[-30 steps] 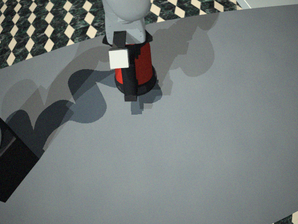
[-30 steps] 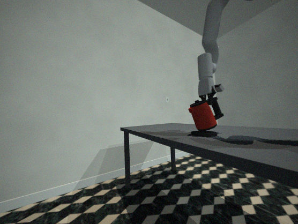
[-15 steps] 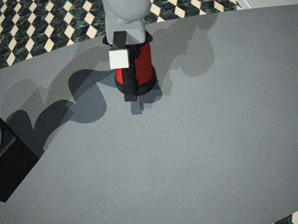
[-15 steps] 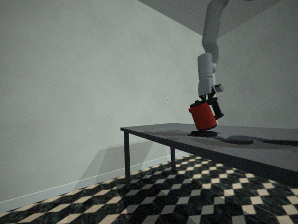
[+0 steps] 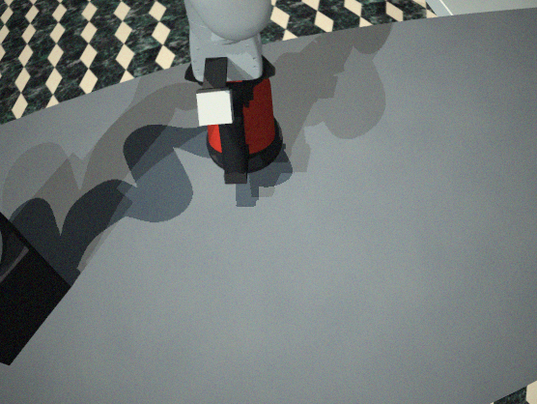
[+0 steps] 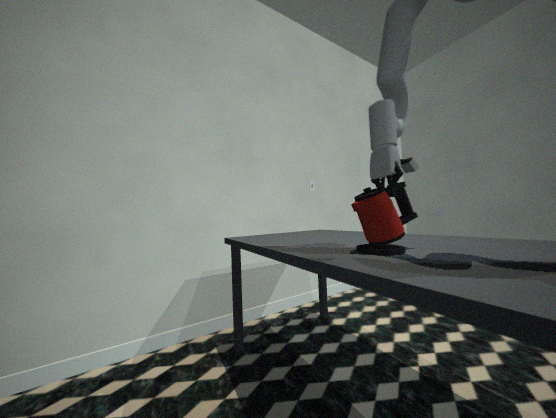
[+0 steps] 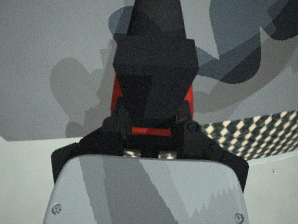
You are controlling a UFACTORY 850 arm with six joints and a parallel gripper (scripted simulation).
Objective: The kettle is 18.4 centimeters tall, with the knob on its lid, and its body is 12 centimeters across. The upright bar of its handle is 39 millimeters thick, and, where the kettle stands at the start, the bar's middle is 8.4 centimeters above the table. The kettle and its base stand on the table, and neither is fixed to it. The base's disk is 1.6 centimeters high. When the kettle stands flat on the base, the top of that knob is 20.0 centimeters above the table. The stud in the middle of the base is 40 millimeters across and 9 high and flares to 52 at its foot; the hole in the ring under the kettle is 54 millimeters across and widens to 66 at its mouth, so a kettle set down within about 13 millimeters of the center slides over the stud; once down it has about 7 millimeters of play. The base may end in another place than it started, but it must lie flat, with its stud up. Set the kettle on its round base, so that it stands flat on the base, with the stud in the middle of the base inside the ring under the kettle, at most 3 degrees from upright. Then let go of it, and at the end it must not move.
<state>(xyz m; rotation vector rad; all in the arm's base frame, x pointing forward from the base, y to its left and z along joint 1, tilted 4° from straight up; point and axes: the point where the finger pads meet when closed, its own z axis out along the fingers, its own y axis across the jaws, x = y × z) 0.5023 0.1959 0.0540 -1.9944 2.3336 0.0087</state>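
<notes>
My gripper is now 6 cm above the red kettle and 2 cm to the right of it. The rest, counted from my hand: black round base 19 cm below, 4 cm to the left, 1 cm ahead.
</notes>
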